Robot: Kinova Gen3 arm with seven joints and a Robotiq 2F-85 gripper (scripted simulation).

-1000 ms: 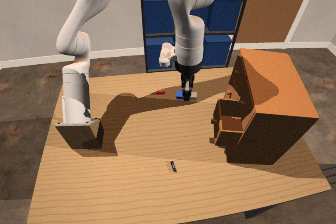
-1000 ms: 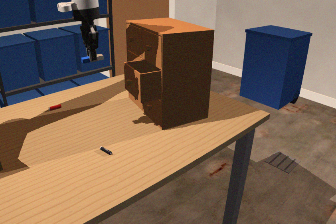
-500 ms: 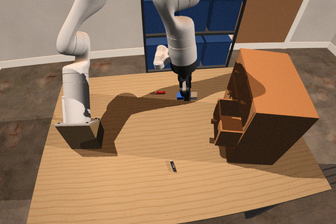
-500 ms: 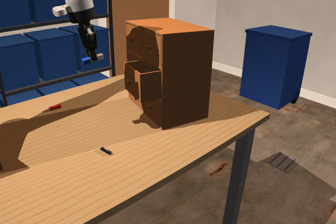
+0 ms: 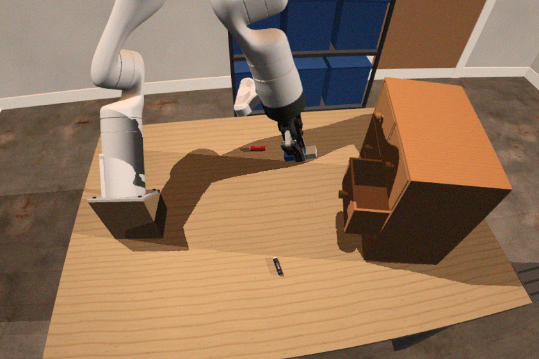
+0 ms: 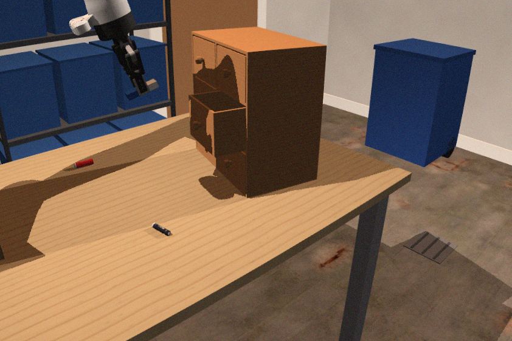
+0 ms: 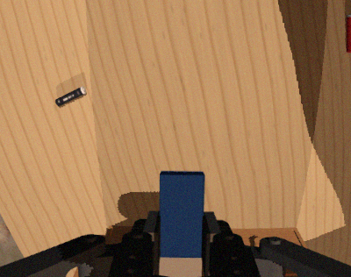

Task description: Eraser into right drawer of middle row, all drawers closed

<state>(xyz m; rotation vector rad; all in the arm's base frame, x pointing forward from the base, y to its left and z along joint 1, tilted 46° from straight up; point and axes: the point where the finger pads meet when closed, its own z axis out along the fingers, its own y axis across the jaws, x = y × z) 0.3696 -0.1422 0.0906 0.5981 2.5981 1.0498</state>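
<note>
The eraser lies 1 cm ahead of my hand and 1 cm below it. From my hand the other things lie so: small black cylinder: 6 cm behind, 13 cm to the right, 25 cm below; then red cylinder: 5 cm behind, 24 cm to the left, 25 cm below.
</note>
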